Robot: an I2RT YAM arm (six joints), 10 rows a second.
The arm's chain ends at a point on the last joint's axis. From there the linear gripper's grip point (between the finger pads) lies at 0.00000 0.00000 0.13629 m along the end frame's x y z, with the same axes.
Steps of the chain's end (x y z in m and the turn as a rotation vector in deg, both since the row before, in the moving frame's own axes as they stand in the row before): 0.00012, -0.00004, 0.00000, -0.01, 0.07, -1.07; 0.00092, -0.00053, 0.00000, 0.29, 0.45, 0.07; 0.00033, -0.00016, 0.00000, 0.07, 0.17, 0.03; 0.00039, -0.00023, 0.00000, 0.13, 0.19, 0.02; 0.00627, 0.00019, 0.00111, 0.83, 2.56, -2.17; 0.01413, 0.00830, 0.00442, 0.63, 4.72, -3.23; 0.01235, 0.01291, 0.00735, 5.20, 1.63, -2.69; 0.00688, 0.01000, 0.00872, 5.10, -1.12, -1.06; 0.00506, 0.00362, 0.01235, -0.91, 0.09, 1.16; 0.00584, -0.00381, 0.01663, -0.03, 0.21, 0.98; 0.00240, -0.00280, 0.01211, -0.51, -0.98, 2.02
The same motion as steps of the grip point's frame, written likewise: 0.00029, -0.00002, 0.00000, -0.01, 0.07, -1.07; 0.00199, -0.00122, -0.00001, 0.29, 0.45, 0.07; 0.00073, -0.00033, 0.00000, 0.07, 0.17, 0.03; 0.00084, -0.00054, 0.00000, 0.13, 0.19, 0.02; 0.01232, -0.00190, 0.00096, 0.83, 2.56, -2.17; 0.02530, 0.00649, 0.00395, 0.63, 4.72, -3.23; 0.01593, 0.00047, 0.00673, 5.20, 1.63, -2.69; 0.00411, -0.00209, 0.00815, 5.10, -1.12, -1.06; 0.00525, 0.00579, 0.01233, -0.91, 0.09, 1.16; 0.00634, -0.00373, 0.01663, -0.03, 0.21, 0.98; 0.00005, -0.00163, 0.01208, -0.51, -0.98, 2.02
